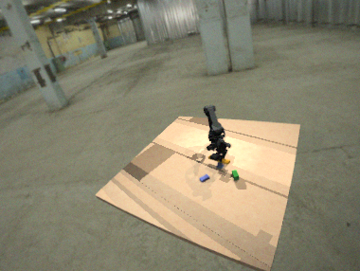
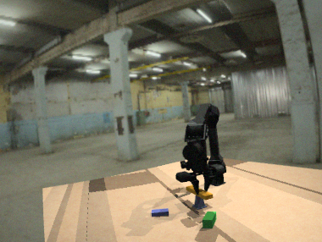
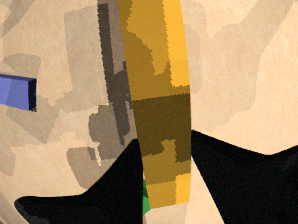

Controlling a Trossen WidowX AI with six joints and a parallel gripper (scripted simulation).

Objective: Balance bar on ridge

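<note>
My gripper tip is now 1 cm past the orange bar and 3 cm to the left of it. Round my gripper tip: blue block 15 cm ahead, 8 cm to the right, 6 cm below; green block 6 cm ahead, 12 cm to the left, 5 cm below.
</note>
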